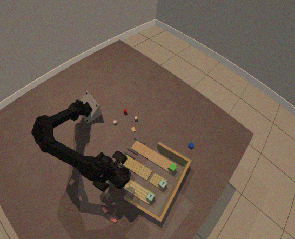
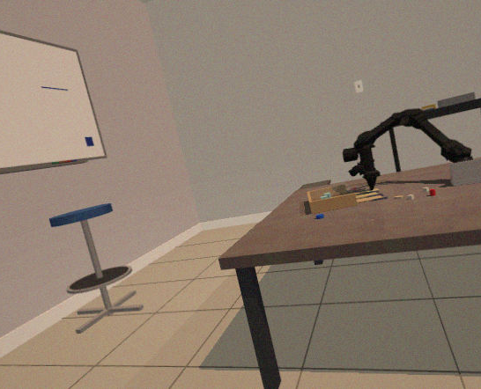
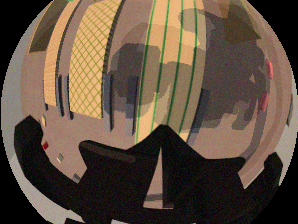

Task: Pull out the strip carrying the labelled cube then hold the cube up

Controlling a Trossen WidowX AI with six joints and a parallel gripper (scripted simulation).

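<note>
My gripper tip is 9 cm short of the green-striped strip and 3 cm to the right of it. From my gripper tip the other things lie so: blue cylinder: 43 cm to the left, 14 cm ahead; then red cylinder: 27 cm to the left, 26 cm behind, 1 cm above.
</note>
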